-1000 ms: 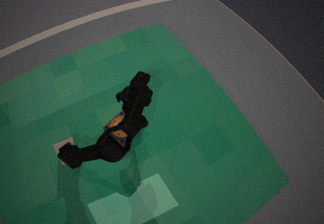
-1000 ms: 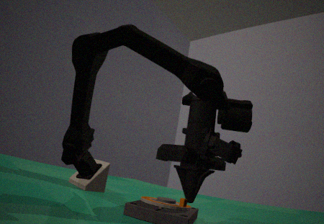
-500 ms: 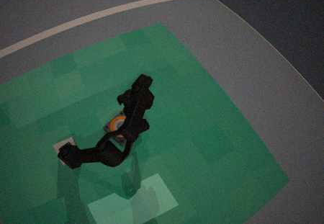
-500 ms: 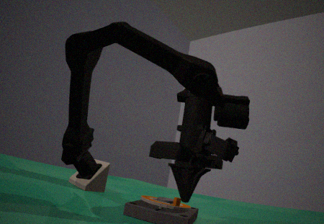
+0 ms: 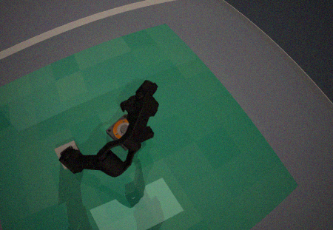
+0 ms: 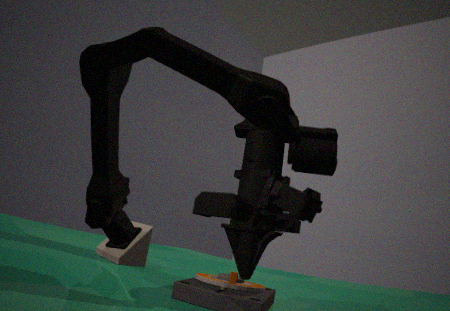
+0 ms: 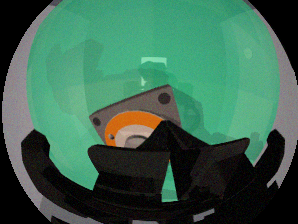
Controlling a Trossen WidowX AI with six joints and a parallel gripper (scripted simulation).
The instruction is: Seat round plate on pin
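Now: gripper tip 4 cm to the right of the base, 4 cm past it and 2 cm above it.
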